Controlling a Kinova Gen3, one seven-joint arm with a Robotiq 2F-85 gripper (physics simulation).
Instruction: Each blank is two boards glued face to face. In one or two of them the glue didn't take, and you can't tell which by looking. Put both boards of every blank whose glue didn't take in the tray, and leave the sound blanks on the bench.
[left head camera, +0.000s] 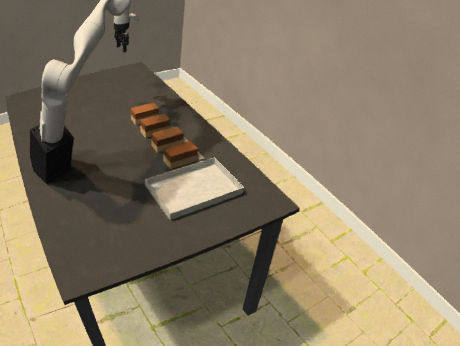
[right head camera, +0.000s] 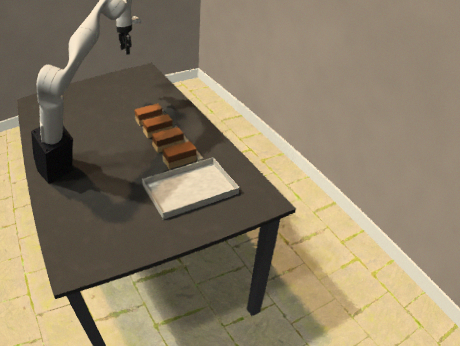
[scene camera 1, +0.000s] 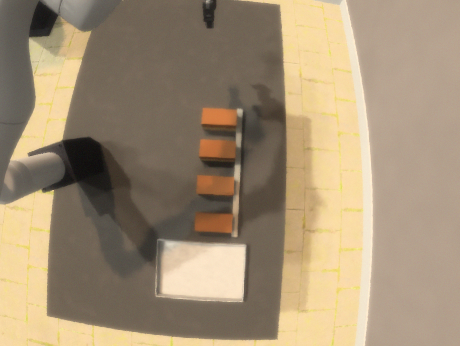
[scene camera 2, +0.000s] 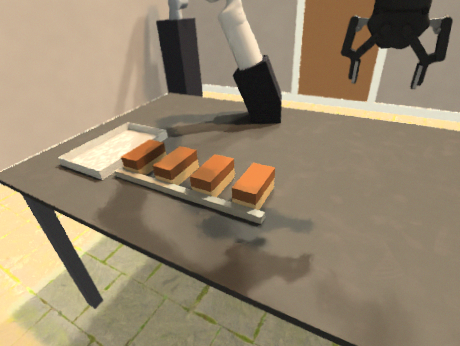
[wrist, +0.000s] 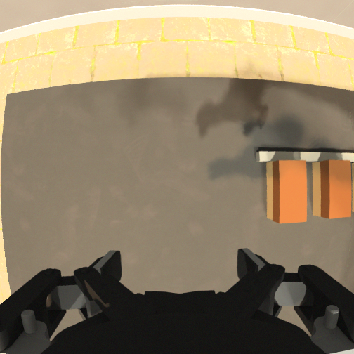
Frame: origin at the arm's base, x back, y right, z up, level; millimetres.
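Seen in the pictures: gripper, fingertip midpoint: (left head camera: 121, 49) (right head camera: 125, 51) (scene camera 1: 211, 16) (scene camera 2: 382, 85); arm's base, link origin: (left head camera: 51, 133) (right head camera: 51, 134) (scene camera 1: 51, 167) (scene camera 2: 250, 64).
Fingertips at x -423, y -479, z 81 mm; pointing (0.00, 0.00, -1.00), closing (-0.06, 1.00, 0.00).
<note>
Pixels of each thing's top centre, then the offset from my fingertips to it. "spot": a spot on its surface instead.
- far-end blank, top centre: (scene camera 2: 254, 177) (scene camera 1: 219, 116) (left head camera: 144, 108) (right head camera: 148, 109) dx -50, dy +220, dz -229 mm
- white tray, top centre: (scene camera 1: 199, 272) (left head camera: 193, 183) (right head camera: 189, 183) (scene camera 2: 115, 142) dx -43, dy +753, dz -259 mm
- thin pale rail, surface spot: (scene camera 2: 200, 199) (scene camera 1: 241, 150) spot: dx -139, dy +321, dz -273 mm
Several two-board blanks, orange-brown over pale tan, stand in a row. The end blank nearest the tray (left head camera: 181, 154) (right head camera: 180, 154) (scene camera 1: 214, 222) (scene camera 2: 144, 156), two middle blanks (scene camera 1: 215, 185) (scene camera 1: 217, 150) and the far-end blank (left head camera: 144, 113) (scene camera 1: 219, 118) (scene camera 2: 253, 185) (wrist: 292, 191) all sit upright with their boards stacked. No seam difference shows. The white tray (left head camera: 207, 204) (scene camera 1: 200, 299) (scene camera 2: 80, 167) is empty. My gripper (left head camera: 122, 47) (scene camera 1: 209, 24) (scene camera 2: 385, 83) (wrist: 178, 263) is open and empty, high above the bench, beyond the far-end blank.
A thin pale rail (scene camera 1: 239, 150) (scene camera 2: 200, 199) (wrist: 310, 156) runs along one end of the blanks. The arm's black base (left head camera: 51, 155) (scene camera 2: 260, 92) stands on the opposite side of the bench. A dark pedestal (scene camera 2: 180, 57) stands beyond the bench. Arm shadows lie across the bench.
</note>
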